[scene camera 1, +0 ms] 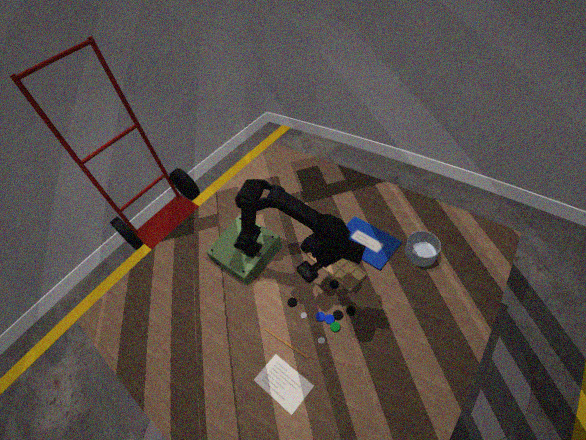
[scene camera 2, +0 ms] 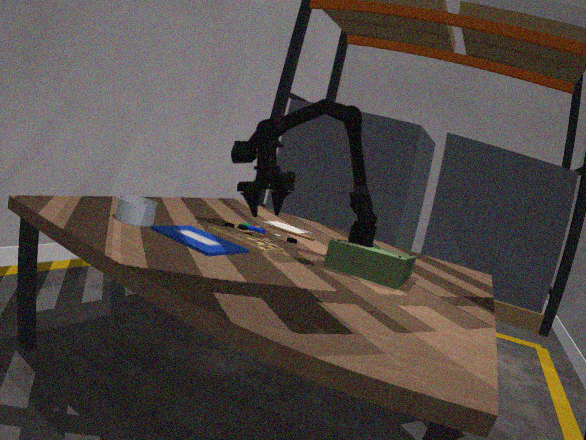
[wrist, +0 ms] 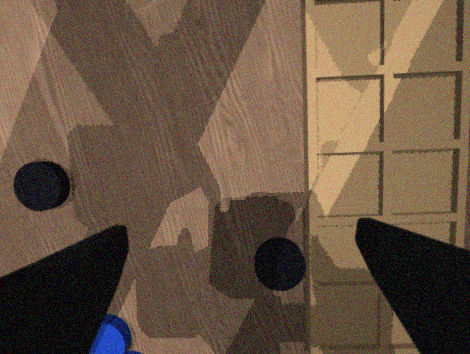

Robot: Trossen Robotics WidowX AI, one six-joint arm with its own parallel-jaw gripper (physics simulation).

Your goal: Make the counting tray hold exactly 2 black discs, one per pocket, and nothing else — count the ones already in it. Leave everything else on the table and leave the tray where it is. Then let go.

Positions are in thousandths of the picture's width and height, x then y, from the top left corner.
Labels:
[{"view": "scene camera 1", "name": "my gripper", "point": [547,615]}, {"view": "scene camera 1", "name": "tan counting tray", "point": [596,626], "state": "on the table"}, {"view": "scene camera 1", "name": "grey bowl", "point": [721,565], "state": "on the table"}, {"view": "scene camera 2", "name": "my gripper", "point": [455,492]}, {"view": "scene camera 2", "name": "tan counting tray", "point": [434,556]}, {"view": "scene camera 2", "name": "grey bowl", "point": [228,478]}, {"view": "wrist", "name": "my gripper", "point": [520,657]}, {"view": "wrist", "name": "tan counting tray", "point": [805,256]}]

